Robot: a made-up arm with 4 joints. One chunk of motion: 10 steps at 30 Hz.
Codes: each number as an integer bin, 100 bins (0 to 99) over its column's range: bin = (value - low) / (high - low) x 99, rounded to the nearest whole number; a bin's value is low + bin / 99 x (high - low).
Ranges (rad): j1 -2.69..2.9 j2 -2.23..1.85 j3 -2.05..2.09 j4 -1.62..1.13
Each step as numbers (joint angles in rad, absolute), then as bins.
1 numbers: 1.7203 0.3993 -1.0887 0.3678
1 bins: 78 64 23 72
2 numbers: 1.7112 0.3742 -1.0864 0.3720
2 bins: 78 63 23 72
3 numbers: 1.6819 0.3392 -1.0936 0.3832
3 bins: 77 62 23 72
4 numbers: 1.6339 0.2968 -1.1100 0.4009
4 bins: 77 61 22 73
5 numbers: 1.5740 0.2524 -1.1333 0.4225
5 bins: 76 60 22 74
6 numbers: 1.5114 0.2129 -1.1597 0.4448
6 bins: 74 59 21 74
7 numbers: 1.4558 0.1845 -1.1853 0.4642
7 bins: 73 59 21 75
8 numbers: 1.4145 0.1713 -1.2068 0.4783
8 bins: 73 58 20 76
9 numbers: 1.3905 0.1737 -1.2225 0.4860
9 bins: 72 58 20 76
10 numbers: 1.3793 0.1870 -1.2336 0.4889
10 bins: 72 59 20 76
